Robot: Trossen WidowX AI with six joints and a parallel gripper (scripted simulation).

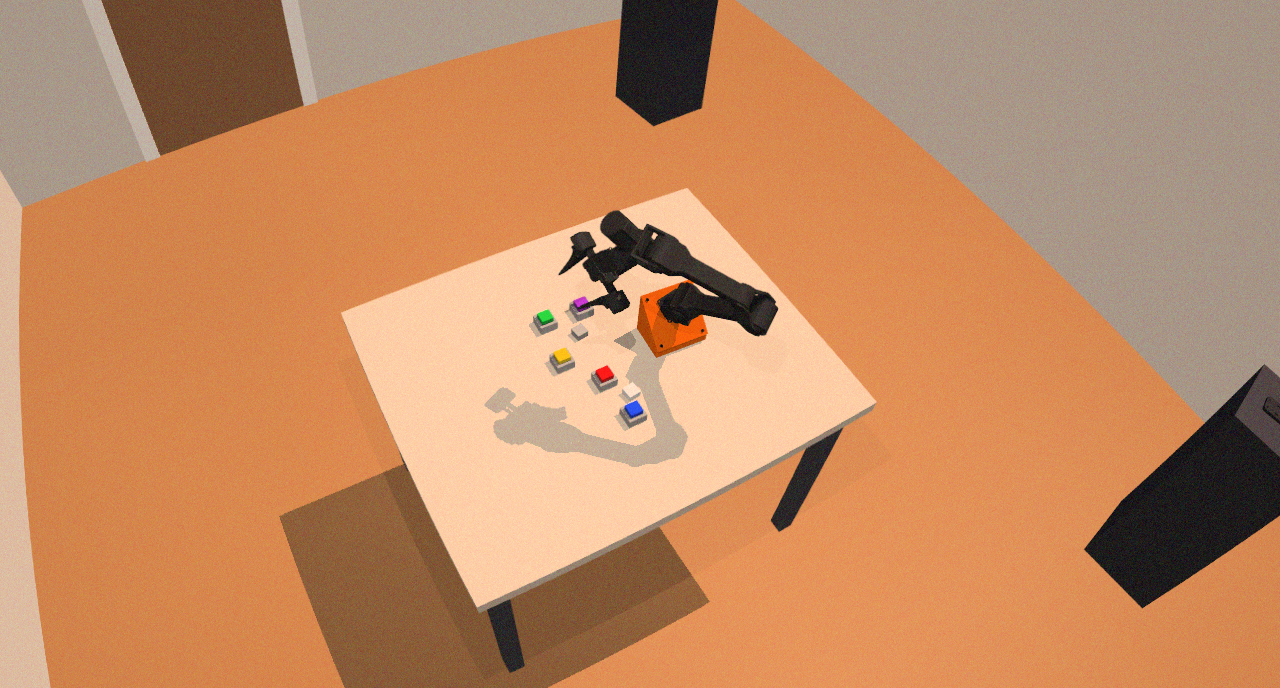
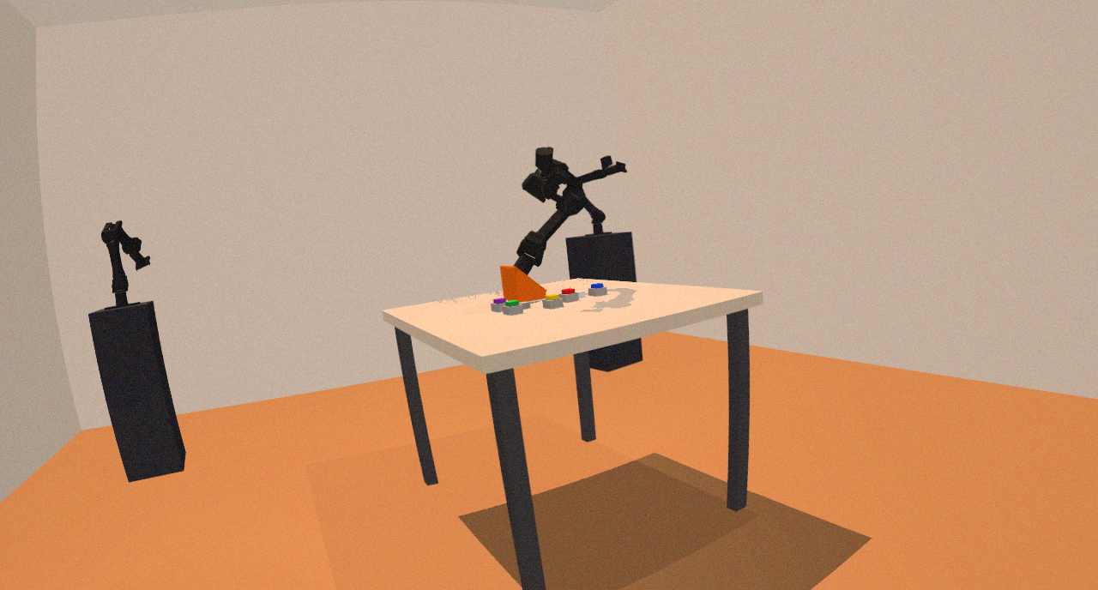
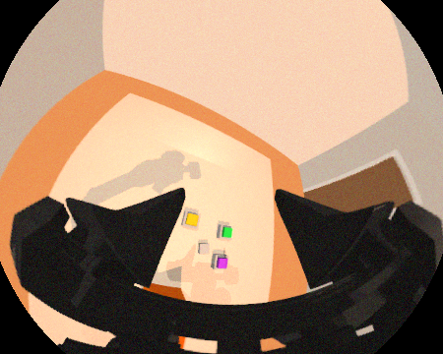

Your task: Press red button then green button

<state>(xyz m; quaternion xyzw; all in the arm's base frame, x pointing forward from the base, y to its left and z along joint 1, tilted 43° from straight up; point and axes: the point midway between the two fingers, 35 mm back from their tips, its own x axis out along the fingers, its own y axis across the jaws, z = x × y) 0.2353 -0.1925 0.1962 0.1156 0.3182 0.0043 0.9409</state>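
My gripper tip is now 6 cm past the red button, 6 cm to the right of it and 28 cm above it. The rest, counted from my gripper tip: green button 4 cm behind, 16 cm to the right, 28 cm below; then blue button 6 cm behind, 18 cm to the left, 28 cm below; then yellow button 1 cm behind, 4 cm to the right, 28 cm below.
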